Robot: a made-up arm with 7 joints.
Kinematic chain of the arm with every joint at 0, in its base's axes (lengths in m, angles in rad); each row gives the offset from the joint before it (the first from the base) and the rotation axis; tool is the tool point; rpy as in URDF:
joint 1: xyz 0 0 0.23 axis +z
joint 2: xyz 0 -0.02 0.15 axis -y
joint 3: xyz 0 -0.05 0.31 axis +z
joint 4: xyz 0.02 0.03 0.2 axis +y
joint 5: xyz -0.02 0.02 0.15 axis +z
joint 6: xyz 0 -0.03 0.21 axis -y
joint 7: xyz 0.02 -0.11 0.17 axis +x
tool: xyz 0 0 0 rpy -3.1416 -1.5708 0
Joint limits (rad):
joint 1: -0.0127..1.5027
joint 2: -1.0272..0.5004
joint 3: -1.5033..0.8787
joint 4: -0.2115..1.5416
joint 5: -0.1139..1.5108
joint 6: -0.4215..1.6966
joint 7: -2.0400..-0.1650
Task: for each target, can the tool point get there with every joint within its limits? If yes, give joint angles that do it. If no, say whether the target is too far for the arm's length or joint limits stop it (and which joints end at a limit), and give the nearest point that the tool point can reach.
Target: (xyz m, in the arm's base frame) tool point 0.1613 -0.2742 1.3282
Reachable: yes | joints 0.6296 0.3560 -0.5623 0.5946 0.5898 -0.0767 -0.6257
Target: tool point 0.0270 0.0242 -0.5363
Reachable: no: joint limits stop it (at a limit: joint 2, joint 4, joint 6) | nearest point 0.4472 0.4009 0.1211 | short by 0.866 m
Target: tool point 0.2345 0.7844 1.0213
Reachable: yes | joints 1.3310 -0.6982 0.0224 0.1450 1.2236 -0.0157 -0.4484
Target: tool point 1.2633 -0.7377 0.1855
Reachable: no: too far | nearest point 0.8380 -0.4007 0.4163 | short by 0.590 m
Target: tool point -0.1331 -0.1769 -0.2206
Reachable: no: joint limits stop it (at a limit: joint 1, joint 2, joint 4, joint 6) | nearest point 0.5903 -0.2035 0.1329 | short by 0.806 m
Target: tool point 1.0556 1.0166 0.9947
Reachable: no: too far | nearest point 0.6963 0.6705 0.8152 | short by 0.530 m
